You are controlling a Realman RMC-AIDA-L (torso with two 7-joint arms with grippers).
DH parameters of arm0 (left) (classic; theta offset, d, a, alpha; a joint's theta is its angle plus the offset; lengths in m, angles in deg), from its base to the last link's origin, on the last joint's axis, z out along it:
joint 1: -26.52 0.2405 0 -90
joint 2: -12.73 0 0 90
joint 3: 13.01 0.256 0 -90
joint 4: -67.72 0 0 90
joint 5: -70.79 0.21 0 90
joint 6: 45.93 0 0 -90
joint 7: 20.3 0.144 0 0
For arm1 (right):
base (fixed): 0 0 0 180
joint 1: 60.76 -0.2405 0 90
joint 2: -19.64 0 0 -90
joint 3: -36.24 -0.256 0 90
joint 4: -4.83 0 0 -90
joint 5: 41.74 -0.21 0 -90
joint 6: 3.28 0 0 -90
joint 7: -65.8 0.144 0 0
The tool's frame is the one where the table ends.
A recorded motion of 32 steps. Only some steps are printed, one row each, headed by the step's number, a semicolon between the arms.
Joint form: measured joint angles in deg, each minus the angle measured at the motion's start. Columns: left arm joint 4, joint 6, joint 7, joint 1, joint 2, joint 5, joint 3; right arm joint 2, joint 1, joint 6, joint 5, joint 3, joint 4, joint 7.
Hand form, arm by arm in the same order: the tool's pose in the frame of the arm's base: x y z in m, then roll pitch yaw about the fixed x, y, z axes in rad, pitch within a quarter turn. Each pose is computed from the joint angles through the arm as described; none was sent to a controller.
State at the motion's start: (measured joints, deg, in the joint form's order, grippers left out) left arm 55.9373 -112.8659 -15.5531 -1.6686 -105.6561 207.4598 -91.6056; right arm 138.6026 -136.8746 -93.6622 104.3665 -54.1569 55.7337 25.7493
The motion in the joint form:
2: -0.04 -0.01 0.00 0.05 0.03 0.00 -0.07; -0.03 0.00 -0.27 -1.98 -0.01 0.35 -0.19
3: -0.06 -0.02 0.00 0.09 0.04 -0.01 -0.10; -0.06 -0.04 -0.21 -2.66 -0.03 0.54 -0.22
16: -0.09 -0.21 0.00 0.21 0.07 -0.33 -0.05; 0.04 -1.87 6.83 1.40 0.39 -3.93 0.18
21: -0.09 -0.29 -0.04 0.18 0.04 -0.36 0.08; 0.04 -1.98 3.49 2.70 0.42 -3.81 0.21
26: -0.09 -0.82 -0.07 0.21 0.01 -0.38 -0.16; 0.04 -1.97 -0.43 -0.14 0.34 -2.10 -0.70
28: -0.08 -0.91 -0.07 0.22 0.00 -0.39 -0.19; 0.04 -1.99 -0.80 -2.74 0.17 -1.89 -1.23
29: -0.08 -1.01 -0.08 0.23 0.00 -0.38 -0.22; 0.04 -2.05 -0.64 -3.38 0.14 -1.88 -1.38
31: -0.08 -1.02 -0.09 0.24 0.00 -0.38 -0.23; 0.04 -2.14 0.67 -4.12 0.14 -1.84 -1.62
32: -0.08 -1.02 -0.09 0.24 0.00 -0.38 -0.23; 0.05 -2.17 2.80 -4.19 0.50 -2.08 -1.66
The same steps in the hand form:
2: -0.3335 0.3642 0.0571 -1.1802 -0.6603 -0.2566; 0.0031 0.3879 -0.0637 -2.9340 -0.5804 -0.1365
3: -0.3337 0.3640 0.0573 -1.1791 -0.6604 -0.2567; 0.0010 0.3869 -0.0642 -2.9431 -0.5704 -0.1308
16: -0.3345 0.3632 0.0583 -1.1715 -0.6607 -0.2595; 0.0018 0.4073 -0.0684 -2.8225 -0.5666 -0.1490
21: -0.3339 0.3633 0.0579 -1.1723 -0.6611 -0.2616; 0.0076 0.4034 -0.0644 -2.8310 -0.6228 -0.1656
26: -0.3335 0.3627 0.0592 -1.1600 -0.6594 -0.2728; 0.0028 0.3910 -0.0640 -2.9184 -0.6305 -0.1298
28: -0.3335 0.3625 0.0594 -1.1582 -0.6591 -0.2743; -0.0013 0.3860 -0.0666 -2.9669 -0.6037 -0.1099
29: -0.3334 0.3624 0.0596 -1.1564 -0.6586 -0.2763; -0.0029 0.3852 -0.0675 -2.9763 -0.5943 -0.1037
31: -0.3335 0.3623 0.0596 -1.1560 -0.6587 -0.2765; -0.0068 0.3863 -0.0693 -2.9763 -0.5693 -0.0914
32: -0.3335 0.3623 0.0596 -1.1560 -0.6587 -0.2765; -0.0090 0.3896 -0.0717 -2.9573 -0.5488 -0.0842

